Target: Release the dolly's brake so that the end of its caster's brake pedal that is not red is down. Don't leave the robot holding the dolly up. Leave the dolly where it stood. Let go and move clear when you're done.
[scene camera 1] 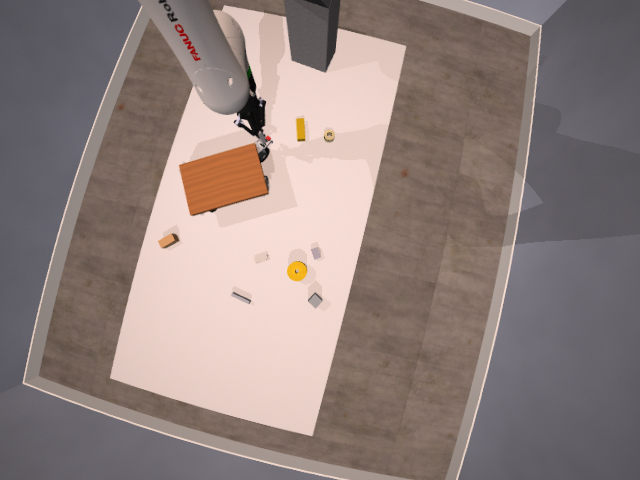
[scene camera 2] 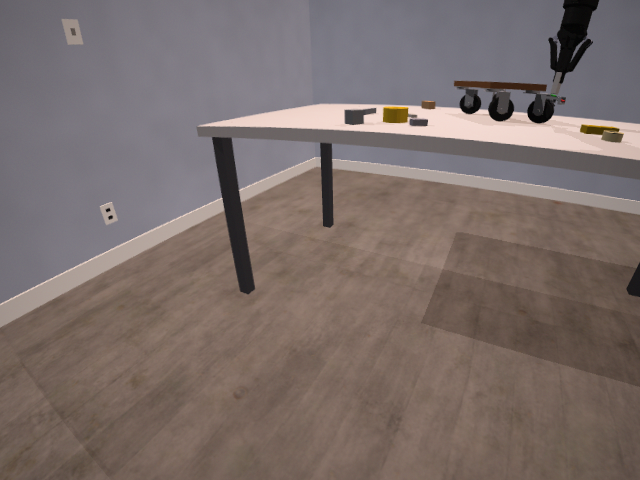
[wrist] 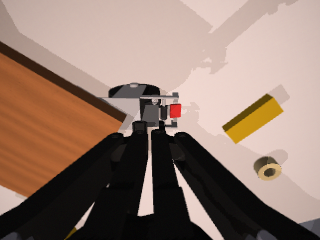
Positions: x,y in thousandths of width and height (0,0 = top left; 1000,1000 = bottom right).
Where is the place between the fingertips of my gripper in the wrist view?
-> At 477,481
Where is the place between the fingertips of my gripper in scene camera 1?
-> At 410,295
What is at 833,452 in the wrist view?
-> A yellow bar.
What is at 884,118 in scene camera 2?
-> My gripper.
